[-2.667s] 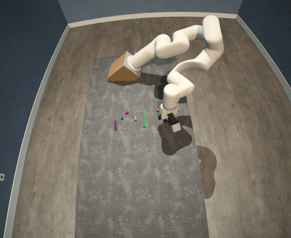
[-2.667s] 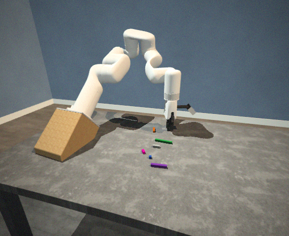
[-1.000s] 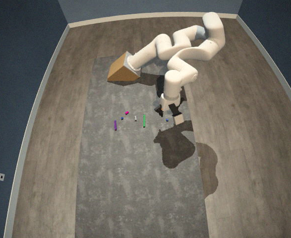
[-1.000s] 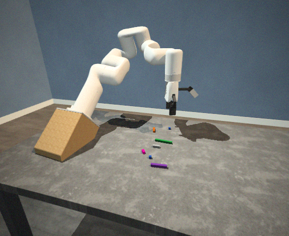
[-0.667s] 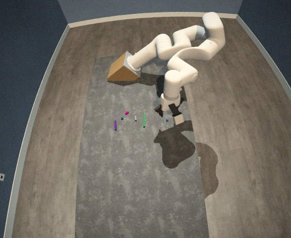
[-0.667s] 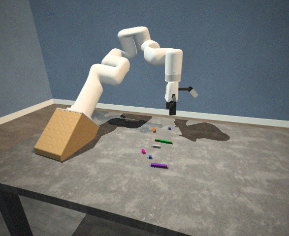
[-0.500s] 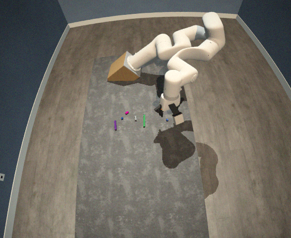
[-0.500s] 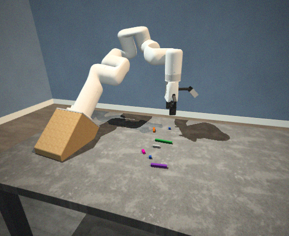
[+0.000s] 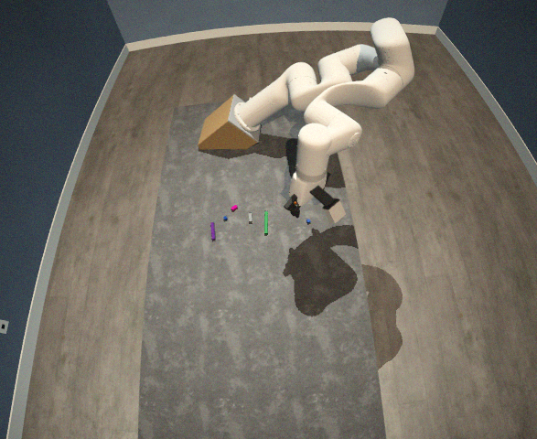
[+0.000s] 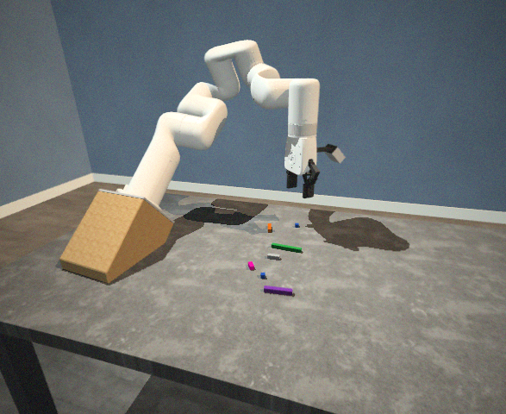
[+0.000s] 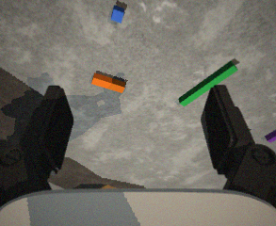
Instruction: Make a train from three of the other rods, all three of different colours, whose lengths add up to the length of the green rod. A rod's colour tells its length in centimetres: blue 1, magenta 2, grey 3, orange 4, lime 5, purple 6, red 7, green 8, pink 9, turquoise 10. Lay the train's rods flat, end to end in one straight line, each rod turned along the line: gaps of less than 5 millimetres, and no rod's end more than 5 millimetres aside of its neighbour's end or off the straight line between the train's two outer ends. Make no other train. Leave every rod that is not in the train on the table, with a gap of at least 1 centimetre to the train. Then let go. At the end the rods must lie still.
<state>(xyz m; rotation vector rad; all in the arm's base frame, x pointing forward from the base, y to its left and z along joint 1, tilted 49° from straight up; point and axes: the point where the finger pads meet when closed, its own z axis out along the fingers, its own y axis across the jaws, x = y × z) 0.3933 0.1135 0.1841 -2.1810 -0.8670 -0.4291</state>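
My gripper is now 10 mm past the grey rod, 180 mm to the left of it and 120 mm above it. Round my hand: magenta rod 50 mm behind, 230 mm to the right, 120 mm below; then green rod 120 mm to the right, 120 mm below; then orange rod 80 mm behind, 30 mm to the right, 120 mm below.
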